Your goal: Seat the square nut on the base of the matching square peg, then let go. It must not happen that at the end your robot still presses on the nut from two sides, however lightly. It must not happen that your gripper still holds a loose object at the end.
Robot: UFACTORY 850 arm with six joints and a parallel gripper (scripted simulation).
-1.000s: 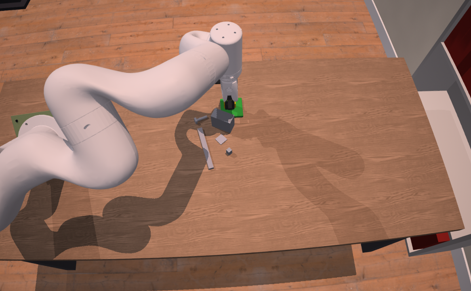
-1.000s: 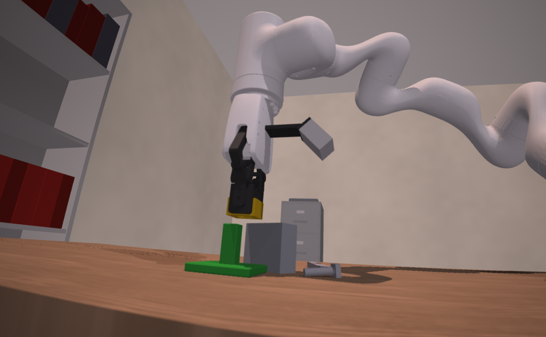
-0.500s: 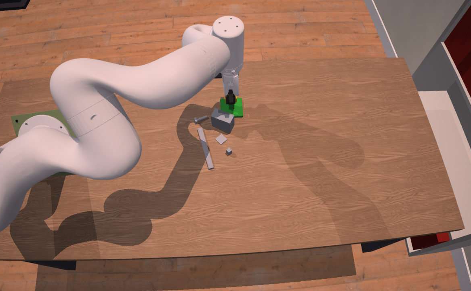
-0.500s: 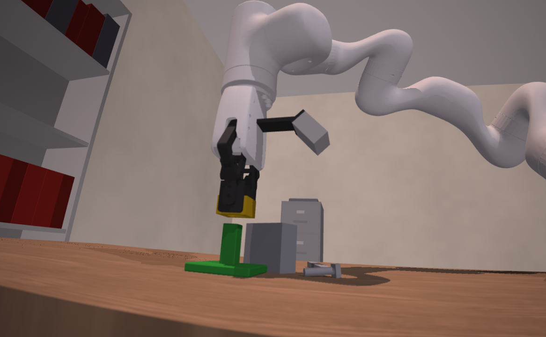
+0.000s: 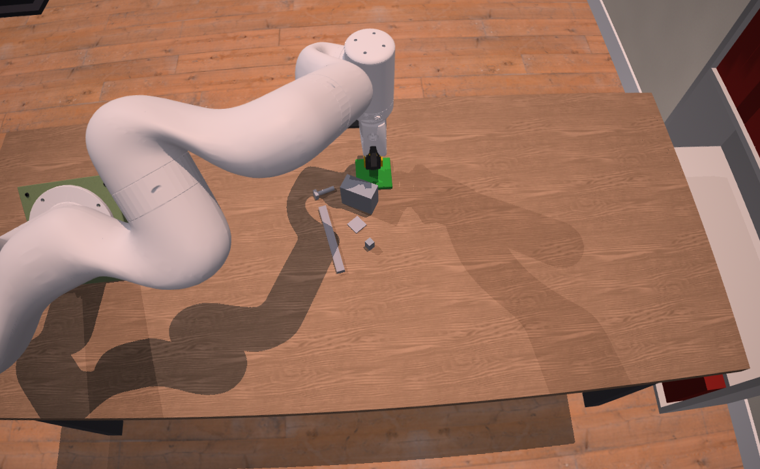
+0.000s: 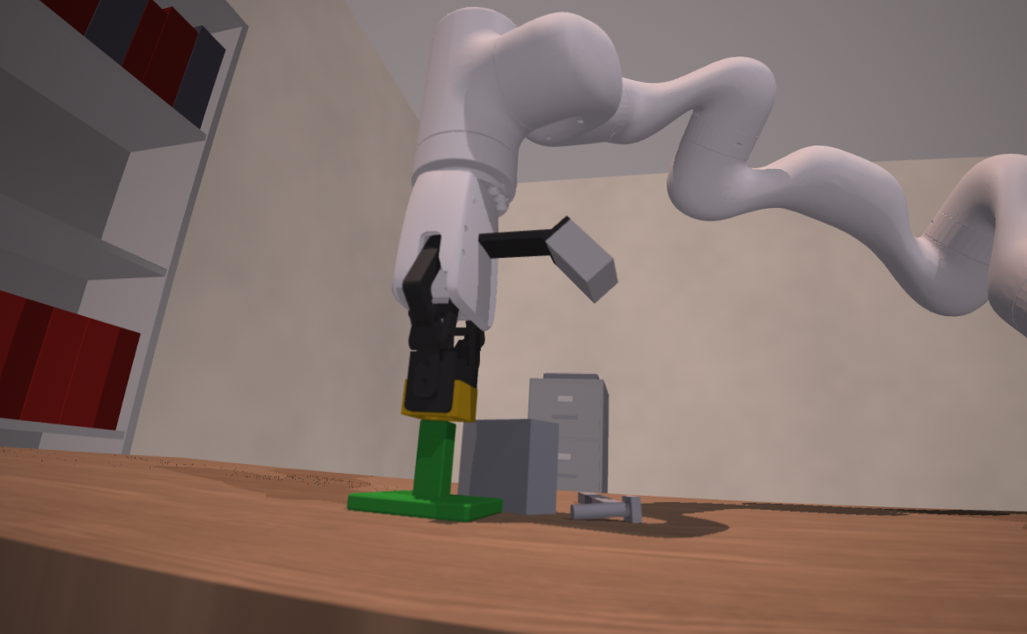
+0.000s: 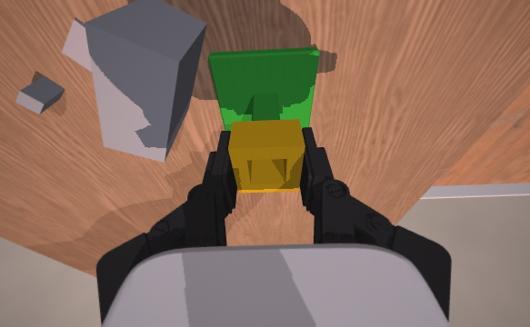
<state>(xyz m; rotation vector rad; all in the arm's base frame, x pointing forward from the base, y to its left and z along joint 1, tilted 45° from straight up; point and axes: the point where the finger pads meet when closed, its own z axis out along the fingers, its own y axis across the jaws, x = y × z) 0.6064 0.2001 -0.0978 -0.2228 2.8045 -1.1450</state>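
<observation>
The grey block is 3 cm behind my hand, 7 cm to the right of it and 5 cm below it. The rest, counted from my hand: small grey cube 18 cm to the right, 7 cm below; grey bolt 11 cm behind, 6 cm to the right, 8 cm below; flat grey tile 3 cm behind, 13 cm to the right, 8 cm below.
</observation>
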